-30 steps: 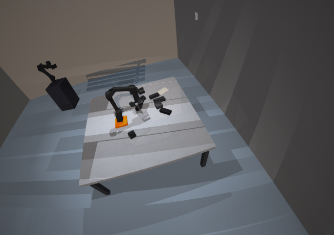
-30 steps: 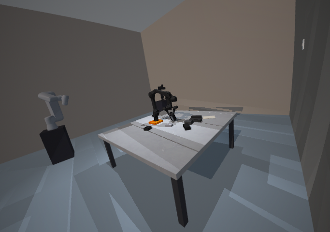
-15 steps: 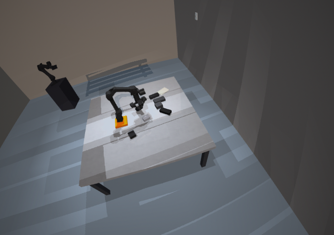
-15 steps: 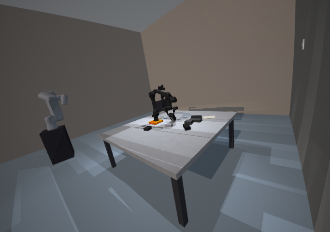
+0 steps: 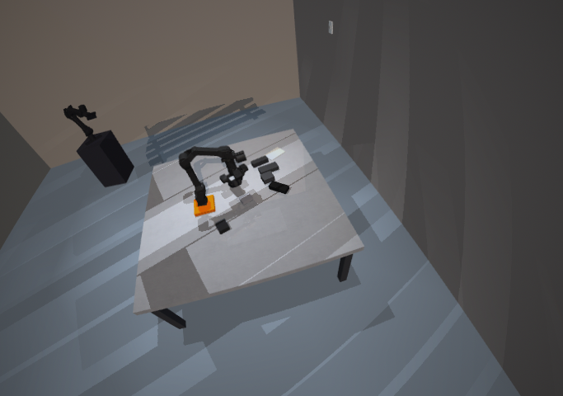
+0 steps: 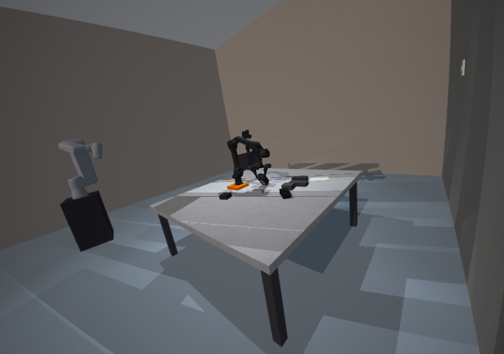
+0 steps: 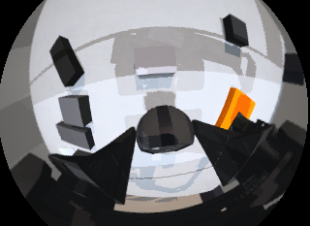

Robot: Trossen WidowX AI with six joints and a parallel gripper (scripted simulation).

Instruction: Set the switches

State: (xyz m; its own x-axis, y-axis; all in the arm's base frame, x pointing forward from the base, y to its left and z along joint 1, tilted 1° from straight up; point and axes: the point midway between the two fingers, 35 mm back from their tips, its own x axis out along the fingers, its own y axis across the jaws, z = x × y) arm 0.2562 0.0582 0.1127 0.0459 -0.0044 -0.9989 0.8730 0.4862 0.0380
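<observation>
Right now my gripper tip is 8 cm to the left of the light grey block, 8 cm above it and 4 cm short of it. Also, from my gripper tip: dark block (29 cm to the right, 11 cm behind, 8 cm below); cream card (38 cm to the left, 28 cm ahead, 9 cm below).
</observation>
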